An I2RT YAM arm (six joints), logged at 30 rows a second.
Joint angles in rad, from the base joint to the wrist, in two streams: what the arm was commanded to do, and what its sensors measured. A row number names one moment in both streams.
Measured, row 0:
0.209 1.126 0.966 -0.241 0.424 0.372
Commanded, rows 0 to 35:
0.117 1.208 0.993 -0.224 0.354 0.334
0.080 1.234 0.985 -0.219 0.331 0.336
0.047 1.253 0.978 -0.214 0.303 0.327
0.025 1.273 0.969 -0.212 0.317 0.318
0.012 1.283 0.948 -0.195 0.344 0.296
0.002 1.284 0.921 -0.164 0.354 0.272
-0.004 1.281 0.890 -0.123 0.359 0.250
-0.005 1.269 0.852 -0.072 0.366 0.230
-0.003 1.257 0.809 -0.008 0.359 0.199
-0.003 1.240 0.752 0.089 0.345 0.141
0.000 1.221 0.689 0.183 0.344 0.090
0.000 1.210 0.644 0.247 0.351 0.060
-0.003 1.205 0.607 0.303 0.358 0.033
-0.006 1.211 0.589 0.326 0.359 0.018
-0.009 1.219 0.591 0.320 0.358 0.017
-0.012 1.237 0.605 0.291 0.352 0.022
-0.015 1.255 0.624 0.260 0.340 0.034
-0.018 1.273 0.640 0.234 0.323 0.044
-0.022 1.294 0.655 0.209 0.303 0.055
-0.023 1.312 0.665 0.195 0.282 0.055
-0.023 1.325 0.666 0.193 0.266 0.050
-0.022 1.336 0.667 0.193 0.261 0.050
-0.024 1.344 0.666 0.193 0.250 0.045
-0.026 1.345 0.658 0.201 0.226 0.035
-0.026 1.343 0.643 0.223 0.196 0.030
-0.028 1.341 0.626 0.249 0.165 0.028
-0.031 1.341 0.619 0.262 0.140 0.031
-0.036 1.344 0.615 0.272 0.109 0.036
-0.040 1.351 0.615 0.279 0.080 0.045
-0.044 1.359 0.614 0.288 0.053 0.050
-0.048 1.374 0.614 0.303 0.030 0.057
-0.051 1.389 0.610 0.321 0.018 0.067
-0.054 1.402 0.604 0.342 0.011 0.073
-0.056 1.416 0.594 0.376 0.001 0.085
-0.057 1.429 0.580 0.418 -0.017 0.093
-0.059 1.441 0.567 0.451 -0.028 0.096
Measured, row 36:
-0.052 1.408 0.604 0.335 0.047 0.067
